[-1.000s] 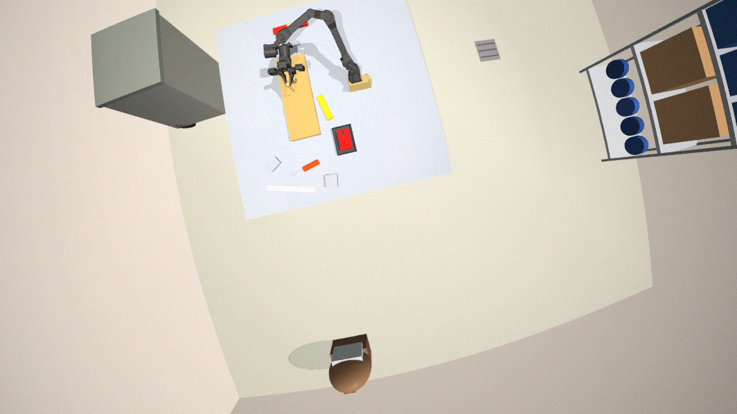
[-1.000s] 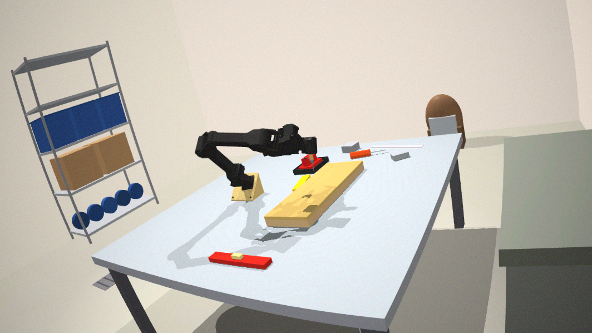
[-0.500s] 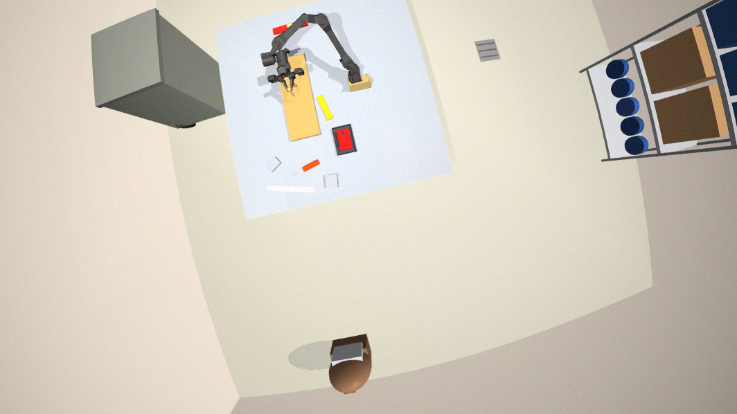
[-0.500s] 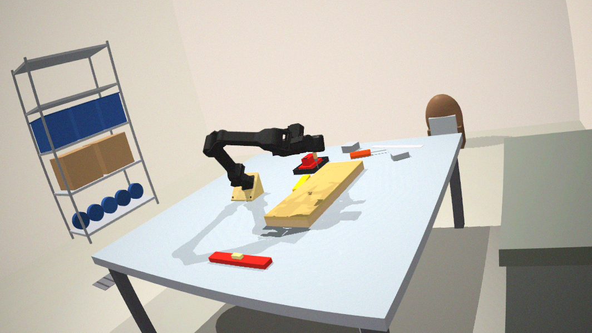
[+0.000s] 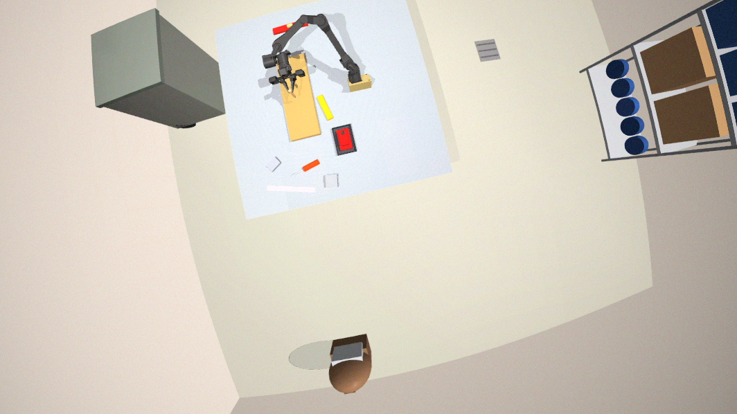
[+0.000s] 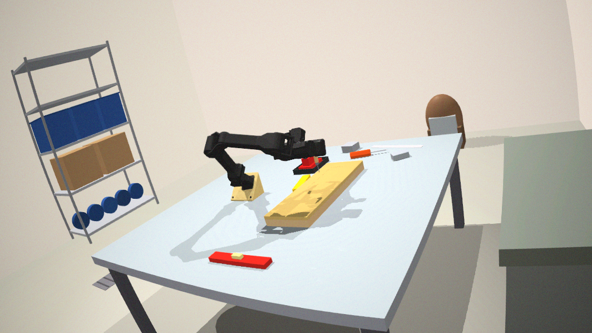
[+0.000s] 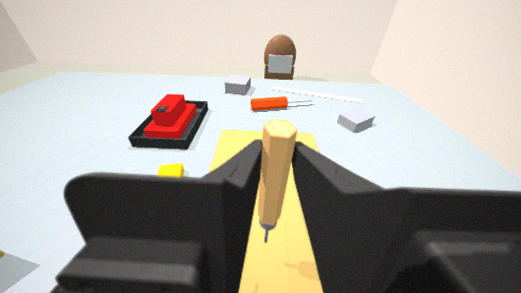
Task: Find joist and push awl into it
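Right now the awl is 6 cm below my gripper tip. Also, from my gripper tip: red stud finder 28 cm to the left, 19 cm behind, 14 cm below; dark grey tray 30 cm to the left, 19 cm behind, 17 cm below; yellow block 18 cm below, 14 cm behind, 7 cm to the left.
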